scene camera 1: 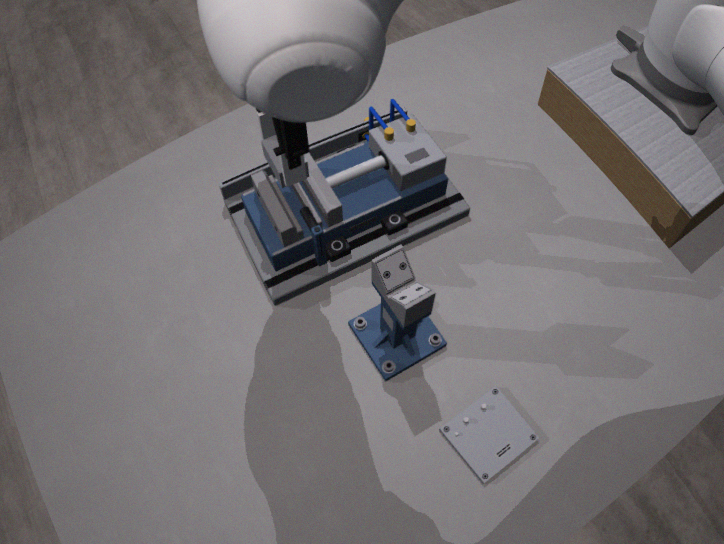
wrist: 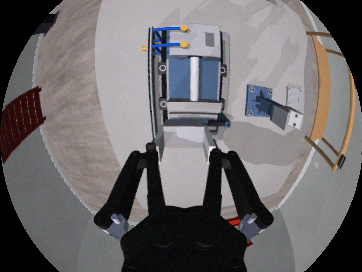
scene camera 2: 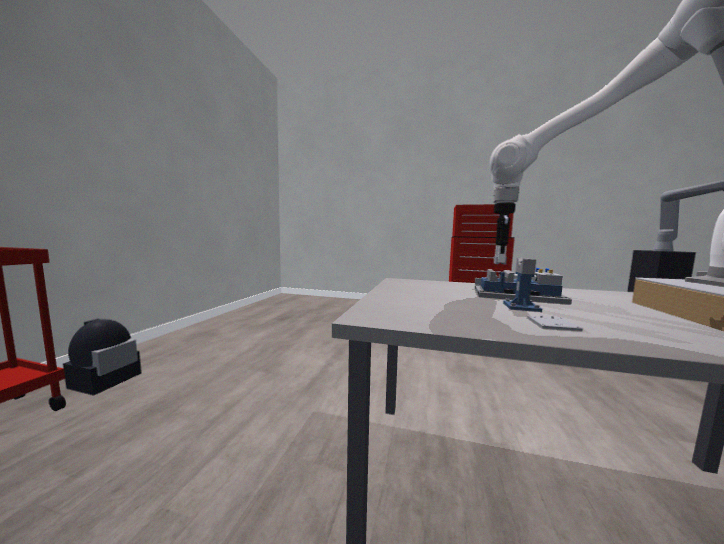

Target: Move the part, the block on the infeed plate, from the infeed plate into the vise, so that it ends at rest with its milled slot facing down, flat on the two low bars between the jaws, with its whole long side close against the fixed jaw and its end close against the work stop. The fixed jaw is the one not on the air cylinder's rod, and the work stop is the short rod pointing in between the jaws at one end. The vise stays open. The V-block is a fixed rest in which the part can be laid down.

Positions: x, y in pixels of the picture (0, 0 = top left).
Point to a white cylinder rod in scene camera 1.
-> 376, 163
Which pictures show the gripper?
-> Scene camera 1, the wrist view and scene camera 2: all of them.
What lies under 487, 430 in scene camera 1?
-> An infeed plate.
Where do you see a part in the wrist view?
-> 178, 133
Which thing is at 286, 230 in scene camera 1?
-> A fixed jaw.
